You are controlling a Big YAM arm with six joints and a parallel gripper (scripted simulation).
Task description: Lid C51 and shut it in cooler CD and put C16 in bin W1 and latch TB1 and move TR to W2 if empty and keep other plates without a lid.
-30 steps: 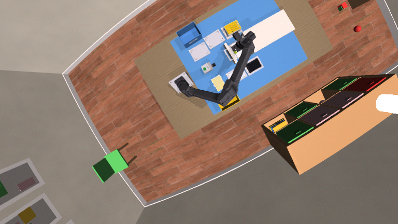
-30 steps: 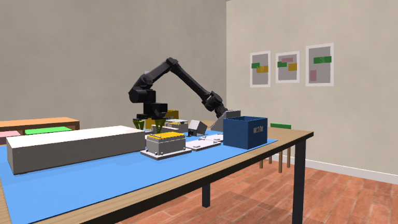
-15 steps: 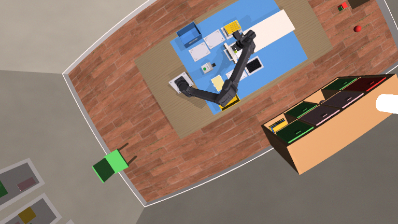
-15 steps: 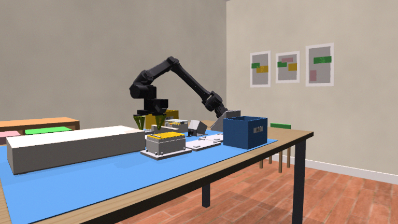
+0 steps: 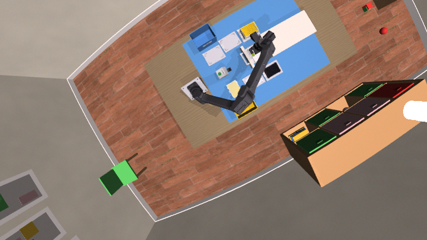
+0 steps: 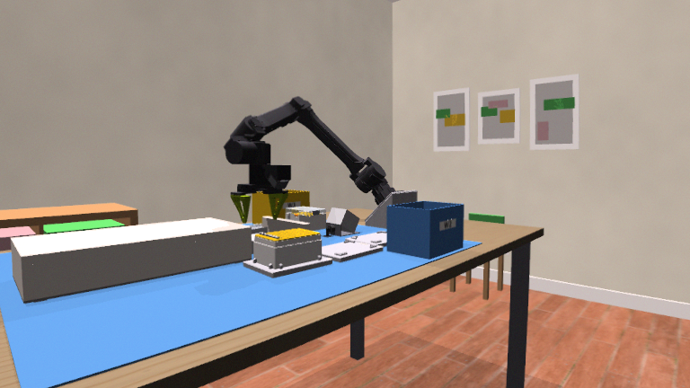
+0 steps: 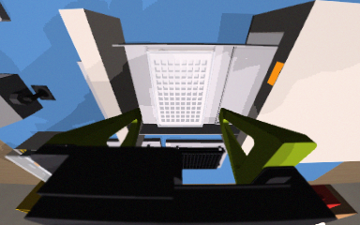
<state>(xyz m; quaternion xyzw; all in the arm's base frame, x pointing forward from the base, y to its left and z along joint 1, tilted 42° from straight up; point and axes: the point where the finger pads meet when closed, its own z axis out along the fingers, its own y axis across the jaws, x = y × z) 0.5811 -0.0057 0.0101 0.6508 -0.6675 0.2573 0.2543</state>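
The plate lid lies 60 mm below my hand. Also, from my hand: white cooler CD 170 mm ahead, 50 mm below, 10 mm to the right; then drawer 60 mm below, 40 mm ahead; then white plate 60 mm below.
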